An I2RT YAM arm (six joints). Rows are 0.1 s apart.
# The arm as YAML. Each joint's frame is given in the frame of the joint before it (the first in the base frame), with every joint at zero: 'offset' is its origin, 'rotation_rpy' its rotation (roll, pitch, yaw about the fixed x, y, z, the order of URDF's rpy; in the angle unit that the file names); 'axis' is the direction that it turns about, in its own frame. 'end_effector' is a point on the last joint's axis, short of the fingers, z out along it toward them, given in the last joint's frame.
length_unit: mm
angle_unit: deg
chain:
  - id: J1
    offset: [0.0, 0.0, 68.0]
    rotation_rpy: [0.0, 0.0, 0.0]
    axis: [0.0, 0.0, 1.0]
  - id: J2
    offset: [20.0, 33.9, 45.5]
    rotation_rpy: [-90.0, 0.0, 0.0]
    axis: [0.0, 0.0, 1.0]
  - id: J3
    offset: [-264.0, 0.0, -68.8]
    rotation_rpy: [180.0, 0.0, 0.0]
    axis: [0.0, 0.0, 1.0]
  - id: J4
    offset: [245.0, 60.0, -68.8]
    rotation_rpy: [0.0, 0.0, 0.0]
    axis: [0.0, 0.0, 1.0]
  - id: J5
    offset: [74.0, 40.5, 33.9]
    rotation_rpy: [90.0, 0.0, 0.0]
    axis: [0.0, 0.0, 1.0]
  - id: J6
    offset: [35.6, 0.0, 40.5]
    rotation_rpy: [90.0, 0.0, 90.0]
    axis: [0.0, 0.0, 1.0]
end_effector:
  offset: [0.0, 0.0, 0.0]
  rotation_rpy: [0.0, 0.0, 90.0]
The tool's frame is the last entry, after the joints.
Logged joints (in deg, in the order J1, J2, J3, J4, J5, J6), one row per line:
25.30, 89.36, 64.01, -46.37, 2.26, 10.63
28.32, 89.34, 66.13, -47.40, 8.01, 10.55
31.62, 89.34, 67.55, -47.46, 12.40, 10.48
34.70, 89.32, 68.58, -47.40, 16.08, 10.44
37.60, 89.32, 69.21, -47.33, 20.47, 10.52
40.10, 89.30, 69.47, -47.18, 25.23, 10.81
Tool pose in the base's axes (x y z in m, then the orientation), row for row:
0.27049, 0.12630, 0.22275, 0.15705, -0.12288, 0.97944, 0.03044
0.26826, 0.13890, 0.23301, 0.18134, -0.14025, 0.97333, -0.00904
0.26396, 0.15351, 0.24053, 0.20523, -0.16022, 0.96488, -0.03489
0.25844, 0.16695, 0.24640, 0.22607, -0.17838, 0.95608, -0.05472
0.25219, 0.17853, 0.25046, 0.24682, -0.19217, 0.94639, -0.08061
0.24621, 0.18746, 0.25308, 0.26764, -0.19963, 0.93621, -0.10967
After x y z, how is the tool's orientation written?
As a quaternion, w x y z.
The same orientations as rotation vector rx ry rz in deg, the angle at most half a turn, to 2 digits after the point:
-20.15, 160.59, 4.99
-22.69, 157.47, -1.46
-25.59, 154.10, -5.57
-28.18, 151.02, -8.64
-30.03, 147.88, -12.60
-30.86, 144.73, -16.95

